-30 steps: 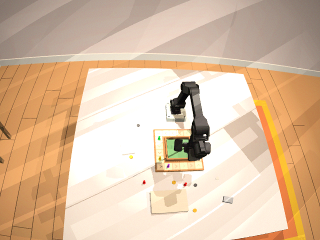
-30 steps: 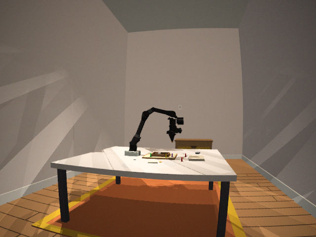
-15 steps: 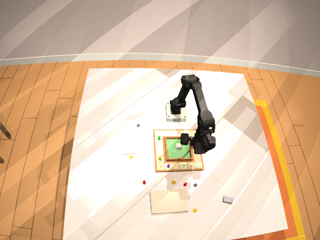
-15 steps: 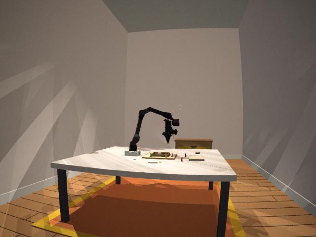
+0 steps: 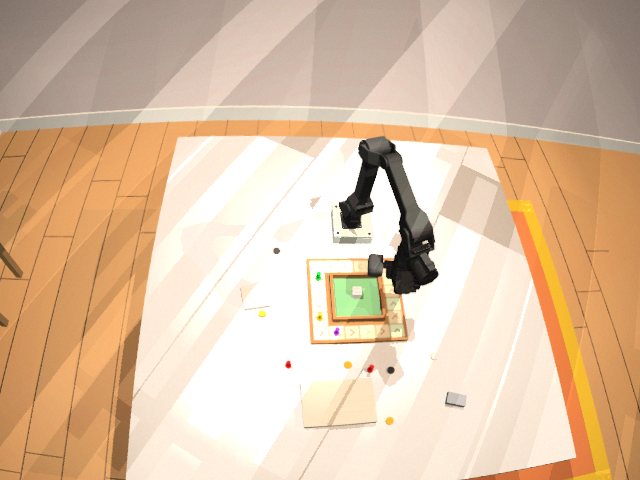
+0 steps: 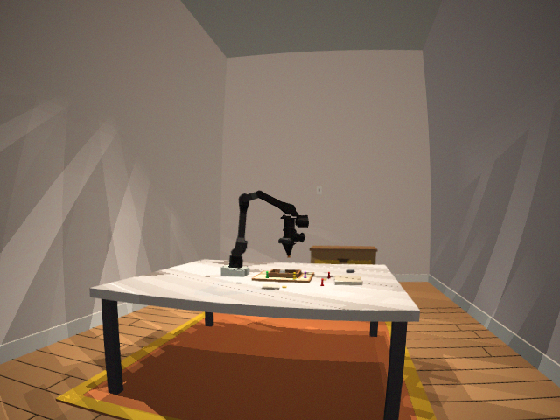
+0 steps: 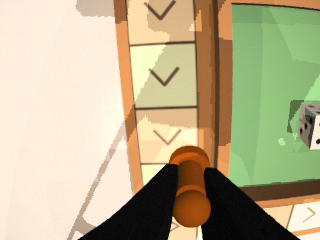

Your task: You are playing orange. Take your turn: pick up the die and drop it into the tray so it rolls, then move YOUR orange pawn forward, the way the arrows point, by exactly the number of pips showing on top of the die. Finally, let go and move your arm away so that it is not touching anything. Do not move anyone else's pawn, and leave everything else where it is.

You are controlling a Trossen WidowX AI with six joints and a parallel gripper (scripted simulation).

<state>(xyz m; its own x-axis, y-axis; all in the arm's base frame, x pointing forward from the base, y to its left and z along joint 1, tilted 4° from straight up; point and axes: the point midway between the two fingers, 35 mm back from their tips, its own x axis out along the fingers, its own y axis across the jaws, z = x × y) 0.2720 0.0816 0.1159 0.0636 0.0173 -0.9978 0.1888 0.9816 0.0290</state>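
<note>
Now: the white die 100 mm to the right of my gripper tip, 80 mm below it and 20 mm behind it. Also, from my gripper tip: green tray 100 mm to the right, 100 mm below, 10 mm behind; orange pawn 10 mm above; purple pawn 170 mm to the right, 100 mm ahead, 80 mm below.
</note>
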